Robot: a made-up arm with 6 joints.
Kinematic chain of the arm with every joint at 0, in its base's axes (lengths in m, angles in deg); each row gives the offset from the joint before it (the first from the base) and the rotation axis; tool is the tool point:
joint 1: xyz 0 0 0.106 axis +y
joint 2: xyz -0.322 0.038 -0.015 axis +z
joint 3: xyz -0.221 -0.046 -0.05 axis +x
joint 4: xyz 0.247 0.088 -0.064 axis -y
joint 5: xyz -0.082 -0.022 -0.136 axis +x
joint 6: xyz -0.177 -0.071 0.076 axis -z
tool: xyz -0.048 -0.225 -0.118
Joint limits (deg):
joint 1: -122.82..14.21
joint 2: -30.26..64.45
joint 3: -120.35..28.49
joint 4: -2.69..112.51
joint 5: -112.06..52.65
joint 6: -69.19..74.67
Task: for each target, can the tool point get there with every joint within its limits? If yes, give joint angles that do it. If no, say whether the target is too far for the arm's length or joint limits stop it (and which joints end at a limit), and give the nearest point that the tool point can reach.
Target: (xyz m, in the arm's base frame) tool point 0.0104 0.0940 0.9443
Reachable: no: joint limits stop it (at a limit: joint 1, joint 2, joint 5) | nearest point 0.0920 0.0598 0.5153 | short by 0.438 m
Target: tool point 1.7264 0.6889 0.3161
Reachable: no: too far | nearest point 0.7554 0.2675 0.0568 | short by 1.090 m
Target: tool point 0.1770 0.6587 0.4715
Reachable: no: joint limits stop it (at a limit: joint 1, joint 2, joint 4, joint 5) | nearest point 0.2239 0.4189 0.3408 | short by 0.277 m
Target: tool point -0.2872 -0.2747 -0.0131
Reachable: yes | joints -51.64 -11.38 -92.04 66.69 -4.85 -41.84
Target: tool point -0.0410 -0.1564 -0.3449
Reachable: yes | joints -72.40 -5.51 -18.95 19.69 -47.37 -47.47
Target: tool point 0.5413 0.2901 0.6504
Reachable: no: joint limits stop it (at a limit: joint 1, joint 2, joint 5) | nearest point 0.4498 0.2119 0.4436 | short by 0.239 m
